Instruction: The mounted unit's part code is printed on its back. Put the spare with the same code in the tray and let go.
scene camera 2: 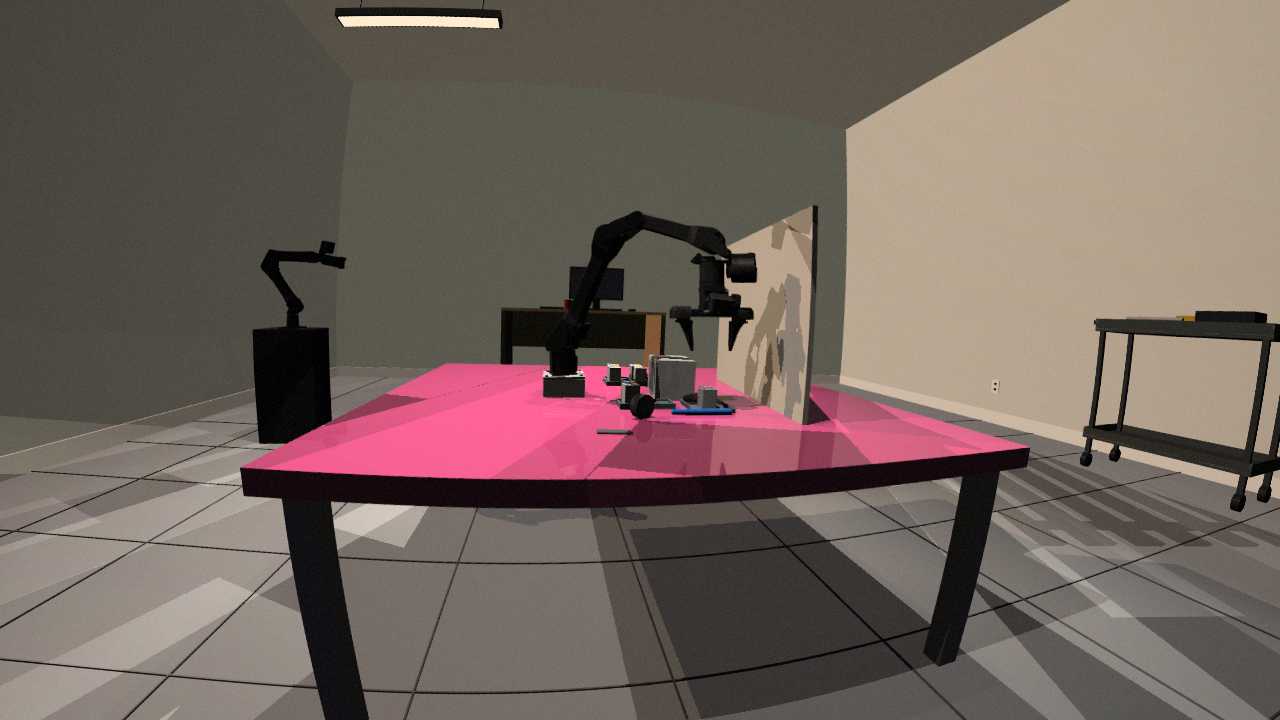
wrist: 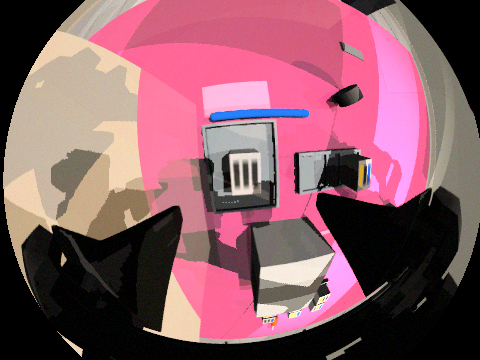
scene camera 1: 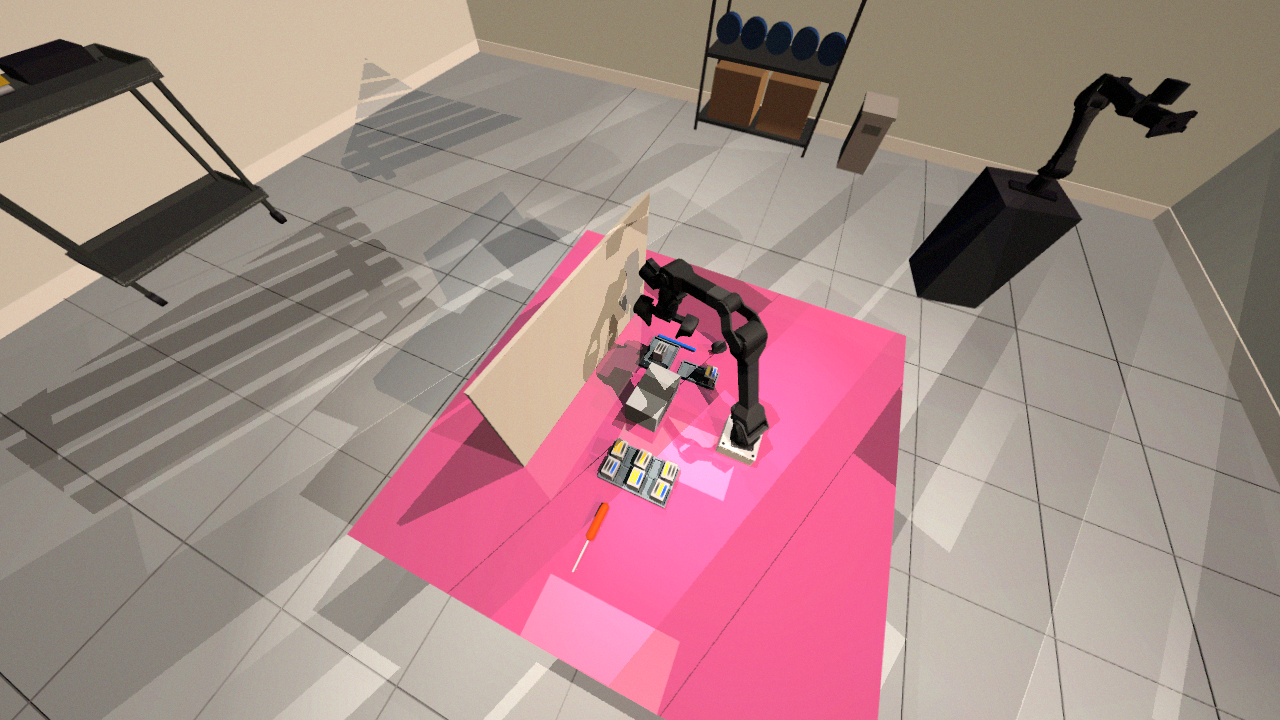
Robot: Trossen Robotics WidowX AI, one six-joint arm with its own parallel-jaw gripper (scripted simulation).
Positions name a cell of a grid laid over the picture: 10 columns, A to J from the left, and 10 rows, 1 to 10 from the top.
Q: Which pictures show my gripper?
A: Scene camera 2, the wrist view and scene camera 1: all of them.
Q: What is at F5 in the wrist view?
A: A spare.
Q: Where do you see a grey tray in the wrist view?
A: E4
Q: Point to a grey box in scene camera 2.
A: F6
